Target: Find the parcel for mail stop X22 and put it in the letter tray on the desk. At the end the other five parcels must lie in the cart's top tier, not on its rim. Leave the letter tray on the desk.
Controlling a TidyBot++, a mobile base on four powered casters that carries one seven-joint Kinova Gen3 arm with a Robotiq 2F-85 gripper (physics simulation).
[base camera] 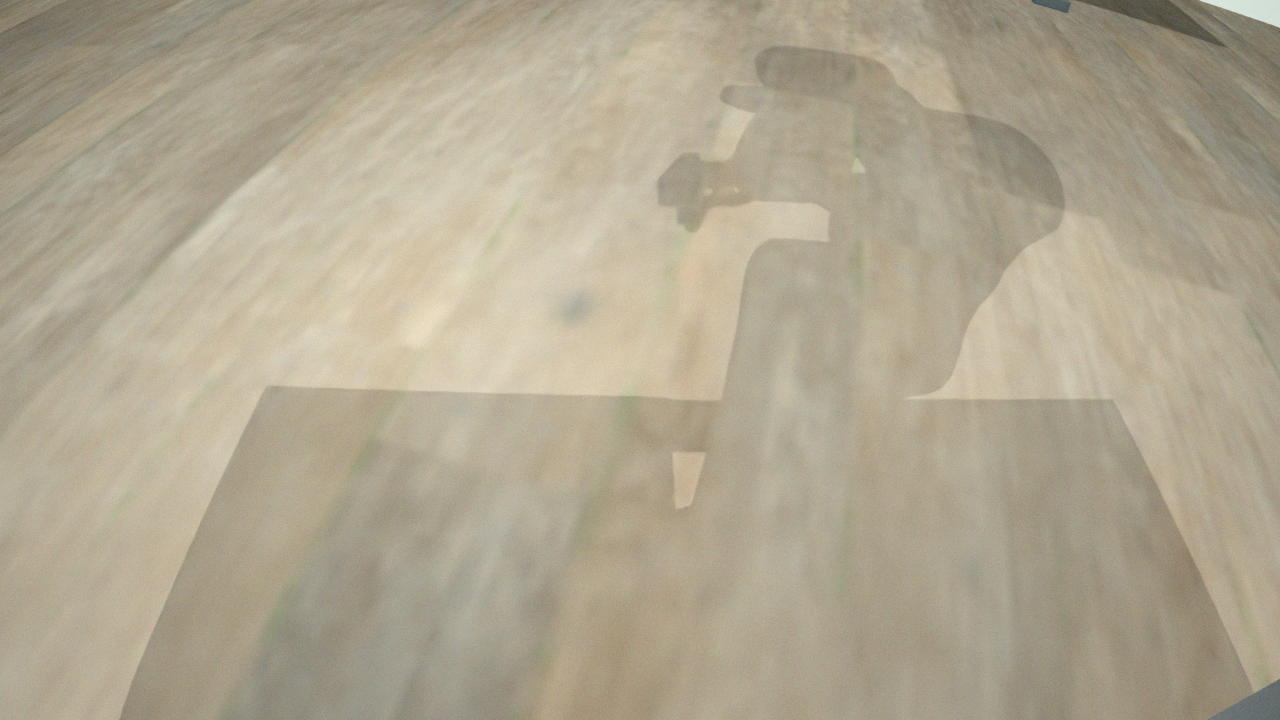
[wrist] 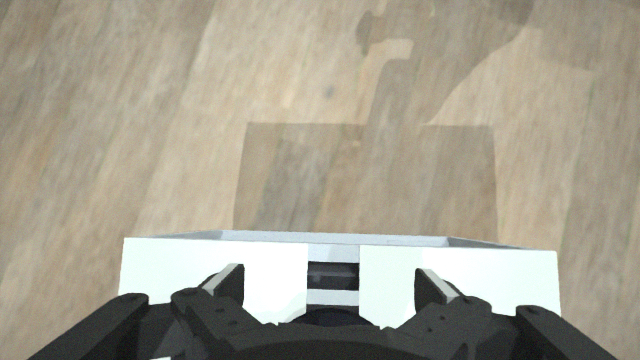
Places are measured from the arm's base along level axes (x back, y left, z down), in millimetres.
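Pixels of known places: gripper, fingertip midpoint: (wrist: 328, 284).
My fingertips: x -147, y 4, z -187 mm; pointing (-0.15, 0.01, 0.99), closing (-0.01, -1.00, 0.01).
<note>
Behind a point stands the place of what it marks.
My gripper (wrist: 328, 284) @(x -147, y 4, z -187 mm) is open, with its two fingers wide apart and nothing between them. It hangs above the white top of the robot's own base (wrist: 390, 270) @(x -124, y -65, z 14 mm), over a dark slot in the middle. The parcels, the cart, the letter tray and the desk cannot be made out in either view.
A wood-plank floor (base camera: 402, 268) @(x -543, y 153, z 397 mm) (wrist: 125, 150) @(x -339, y 536, z 396 mm) spreads ahead of the base, with the shadow of the base and arm on it. A small blue-grey piece (base camera: 1051, 4) @(x -1530, y -925, z 388 mm) of something shows at the top right edge of the base camera view, beside a dark shadow.
</note>
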